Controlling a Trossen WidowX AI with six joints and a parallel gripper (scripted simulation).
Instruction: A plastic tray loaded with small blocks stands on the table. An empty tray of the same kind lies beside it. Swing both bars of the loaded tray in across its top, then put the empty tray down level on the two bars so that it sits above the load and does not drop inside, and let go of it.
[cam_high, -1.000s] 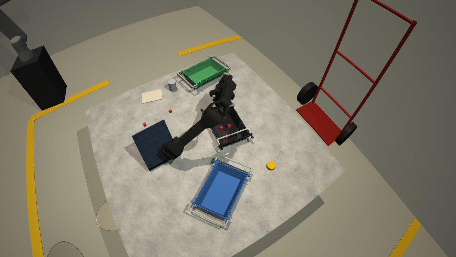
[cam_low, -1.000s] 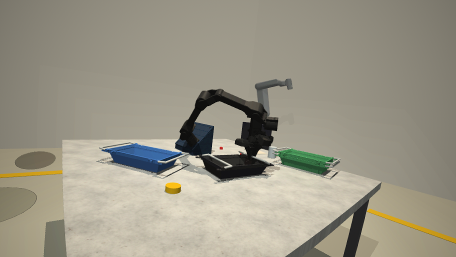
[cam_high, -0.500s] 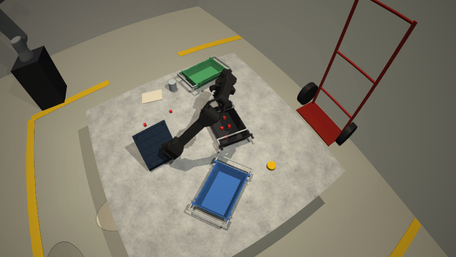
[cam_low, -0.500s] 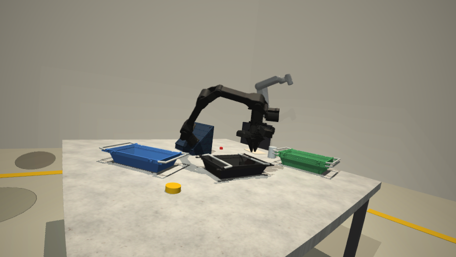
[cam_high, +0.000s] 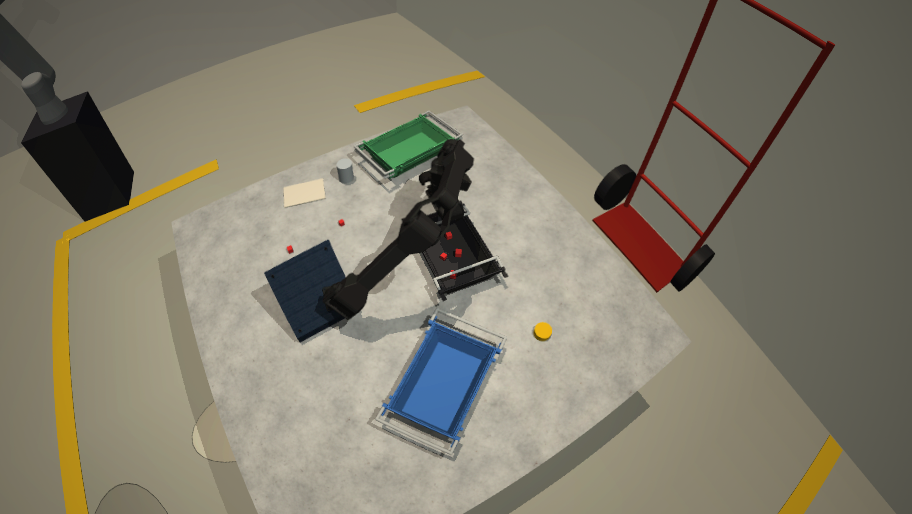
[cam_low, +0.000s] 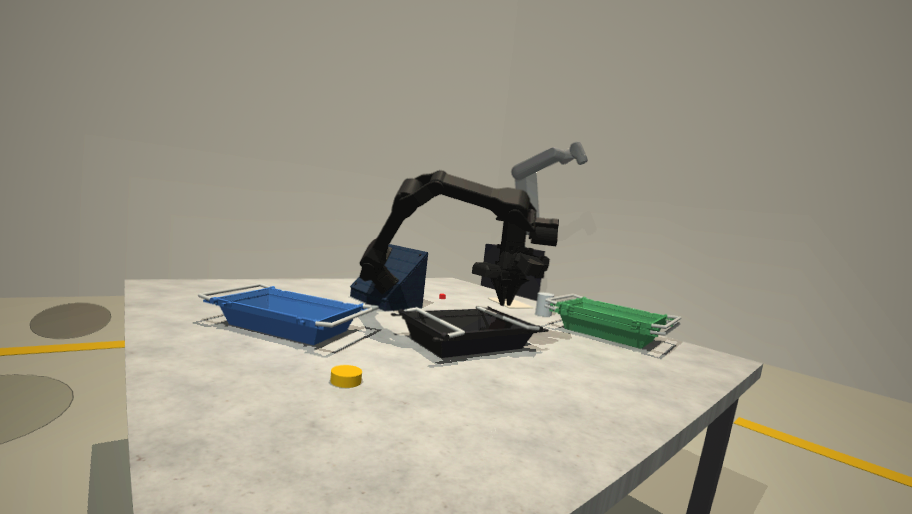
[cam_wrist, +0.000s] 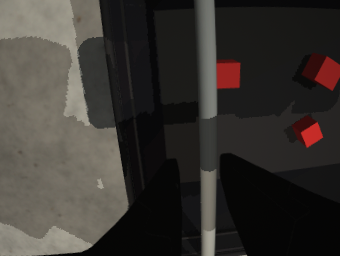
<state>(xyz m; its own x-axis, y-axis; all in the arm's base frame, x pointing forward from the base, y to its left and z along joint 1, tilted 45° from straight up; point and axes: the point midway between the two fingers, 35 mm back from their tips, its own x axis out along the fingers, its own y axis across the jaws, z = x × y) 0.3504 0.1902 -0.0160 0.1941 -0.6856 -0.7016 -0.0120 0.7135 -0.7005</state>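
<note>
The blue tray lies 460 mm to the right of my gripper tip, 190 mm behind it and 40 mm below it. From my gripper tip the other things lie so: beige card (370 mm behind, 350 mm to the left, 90 mm below); grey cylinder (360 mm to the left, 210 mm behind, 50 mm below); yellow disc (430 mm to the right, 120 mm ahead, 80 mm below).
</note>
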